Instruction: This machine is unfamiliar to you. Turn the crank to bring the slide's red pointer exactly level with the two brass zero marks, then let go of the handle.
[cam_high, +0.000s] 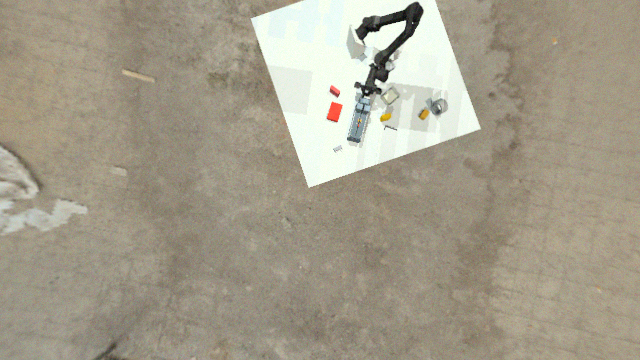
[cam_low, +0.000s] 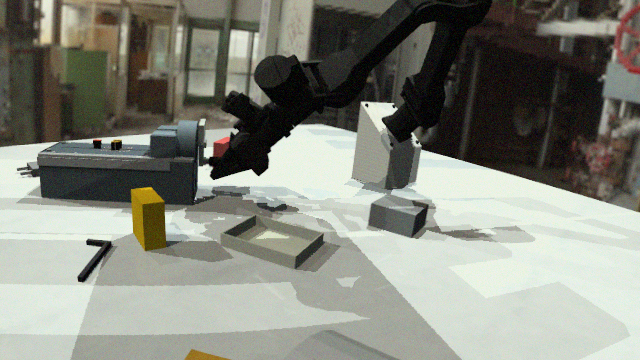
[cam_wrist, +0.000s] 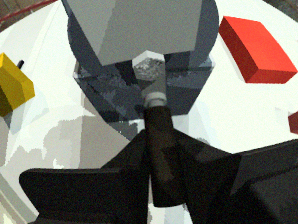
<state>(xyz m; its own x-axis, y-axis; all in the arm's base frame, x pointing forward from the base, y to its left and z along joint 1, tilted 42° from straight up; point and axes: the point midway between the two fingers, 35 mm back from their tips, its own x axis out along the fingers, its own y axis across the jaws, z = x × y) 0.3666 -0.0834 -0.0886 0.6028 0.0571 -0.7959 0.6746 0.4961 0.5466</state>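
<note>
Right now the dark crank handle is 1 cm behind my gripper tip, 1 cm to the left of it and 3 cm above it. Round my gripper tip: red pointer: 15 cm ahead, 13 cm to the right, 5 cm above; then shallow grey tray: 6 cm ahead, 19 cm to the left, 3 cm below; then yellow block: 18 cm ahead, 9 cm to the left.
</note>
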